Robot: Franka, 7 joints.
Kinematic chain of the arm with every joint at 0, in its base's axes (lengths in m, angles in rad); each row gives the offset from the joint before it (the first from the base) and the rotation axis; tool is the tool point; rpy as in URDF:
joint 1: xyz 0 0 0.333 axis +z
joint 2: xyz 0 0 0 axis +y
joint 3: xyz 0 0 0.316 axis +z
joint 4: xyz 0.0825 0 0 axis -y
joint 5: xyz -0.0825 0 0.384 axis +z
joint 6: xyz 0 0 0 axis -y
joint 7: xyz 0.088 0 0 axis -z
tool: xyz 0 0 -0.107 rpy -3.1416 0 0
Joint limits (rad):
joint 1: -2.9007..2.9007
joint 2: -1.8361..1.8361
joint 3: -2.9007..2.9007
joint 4: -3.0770..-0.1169
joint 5: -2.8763..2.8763
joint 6: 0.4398..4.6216
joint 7: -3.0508..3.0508
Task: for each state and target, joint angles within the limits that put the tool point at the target. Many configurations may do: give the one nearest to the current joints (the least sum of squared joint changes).
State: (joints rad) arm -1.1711 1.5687 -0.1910 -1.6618 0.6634 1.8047 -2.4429
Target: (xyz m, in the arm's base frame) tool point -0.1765 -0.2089 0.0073
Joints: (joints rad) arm -1.1365 1.2500 -0.7382 -2.2588 0.4344 1.4548 -2.4429
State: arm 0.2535 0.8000 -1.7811 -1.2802 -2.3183 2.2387 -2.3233
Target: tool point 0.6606 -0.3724 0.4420
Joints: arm 0.3387 1.1653 -1.3809 -1.3915 -2.3238 2.3280 -2.3233
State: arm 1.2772 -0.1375 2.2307 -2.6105 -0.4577 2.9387 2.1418
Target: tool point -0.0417 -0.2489 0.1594
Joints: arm 1.7333 0.0566 2.6711 -3.0770 -0.6264 2.8461 2.1418
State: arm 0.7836 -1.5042 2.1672 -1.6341 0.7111 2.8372 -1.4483
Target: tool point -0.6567 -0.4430 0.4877
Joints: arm 1.2264 -1.0701 2.0063 -1.1752 0.6905 2.9593 -1.4483
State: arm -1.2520 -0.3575 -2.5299 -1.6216 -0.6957 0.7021 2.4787
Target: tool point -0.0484 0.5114 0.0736
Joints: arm -1.5514 -1.0233 -2.8580 -1.5728 -0.8074 0.9760 2.4787
